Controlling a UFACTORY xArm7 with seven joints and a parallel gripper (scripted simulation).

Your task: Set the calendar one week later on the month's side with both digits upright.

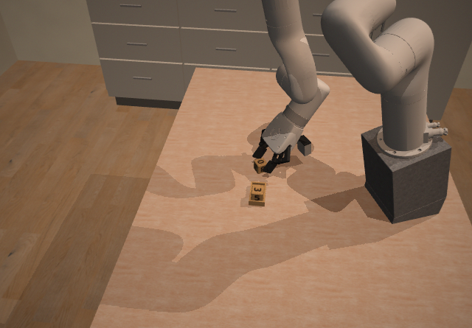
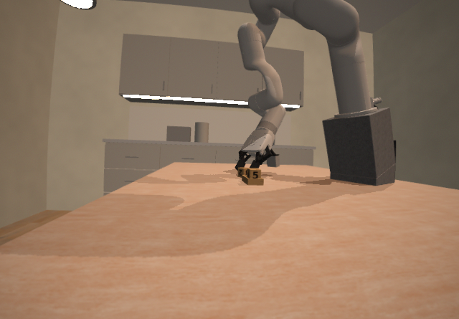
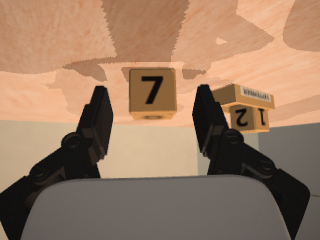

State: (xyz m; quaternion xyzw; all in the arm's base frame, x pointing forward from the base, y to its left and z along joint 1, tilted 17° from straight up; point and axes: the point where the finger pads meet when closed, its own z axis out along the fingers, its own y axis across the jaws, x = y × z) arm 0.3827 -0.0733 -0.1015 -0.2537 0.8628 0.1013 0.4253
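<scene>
The wooden cube lies 1 cm ahead of my hand, 1 cm to the left of it and 2 cm below it.
</scene>
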